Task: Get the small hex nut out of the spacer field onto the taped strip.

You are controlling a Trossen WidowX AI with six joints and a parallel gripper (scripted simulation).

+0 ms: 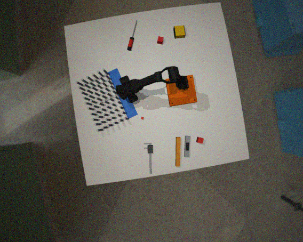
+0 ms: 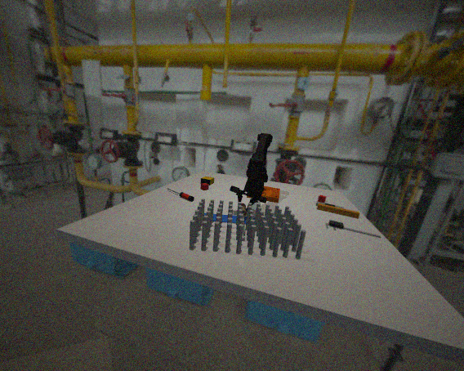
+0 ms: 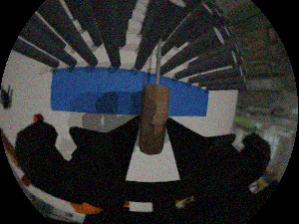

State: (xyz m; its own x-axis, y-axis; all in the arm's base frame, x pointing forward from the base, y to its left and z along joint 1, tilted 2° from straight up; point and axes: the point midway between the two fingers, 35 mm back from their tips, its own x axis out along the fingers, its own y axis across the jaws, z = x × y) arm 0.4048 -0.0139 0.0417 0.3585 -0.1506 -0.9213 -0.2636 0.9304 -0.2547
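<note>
My gripper tip is 40 mm short of the blue taped strip, 30 mm above it and 10 mm to the right of it. The rest, counted from my gripper tip: tiny red piece 220 mm to the left, 90 mm behind, 30 mm below; then orange bar 510 mm to the left, 320 mm behind, 20 mm below; then brown-handled tool 100 mm ahead, 30 mm to the left.
</note>
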